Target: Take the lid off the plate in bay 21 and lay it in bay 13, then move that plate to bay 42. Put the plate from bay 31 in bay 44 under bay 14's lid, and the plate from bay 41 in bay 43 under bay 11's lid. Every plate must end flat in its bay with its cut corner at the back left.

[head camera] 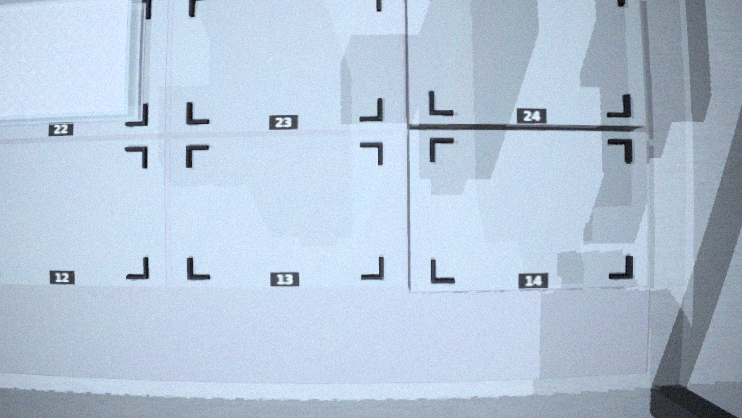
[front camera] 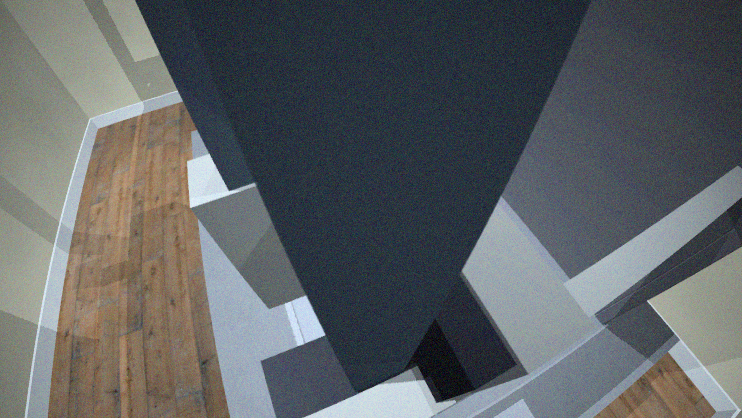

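Places are measured from the robot's base along level axes (x ahead, y left, z up), in centimetres.
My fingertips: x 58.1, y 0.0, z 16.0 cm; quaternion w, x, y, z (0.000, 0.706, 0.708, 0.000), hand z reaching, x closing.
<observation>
For each thing: its middle in the pictures, then the offset to it from my fingertips. "*": a spot on its surface instead.
- Bay 13 at a spot on its surface: (head camera: 306,212) * dx -17.3, dy +4.3, dz -16.0 cm
- Bay 14 at a spot on its surface: (head camera: 524,218) * dx -3.1, dy +3.8, dz -14.5 cm
- pale plate at the middle of its body: (head camera: 54,62) dx -35.3, dy +15.0, dz -15.3 cm
Bay 13 (head camera: 306,212) shows in the head view with its four corner marks and label, and no lid or plate lies in it. Bay 14 (head camera: 524,218), to its right, also holds no lid or plate. My gripper's jaws show in neither view; a dark block low in the front view looks like part of its body, and the large dark column hides the rest. Whether the jaws are open or shut cannot be seen. Bays 11, 21, 31, 41, 42, 43 and 44 and their plates or lids cannot be made out.
A pale plate (head camera: 62,57) lies in bay 22, cut off by the head view's left edge. Bays 23 (head camera: 280,67) and 24 (head camera: 560,67) show behind bays 13 and 14. In the front view the dark column (front camera: 384,155) covers most of the deck, beside a grey box-shaped housing (front camera: 238,233).
</observation>
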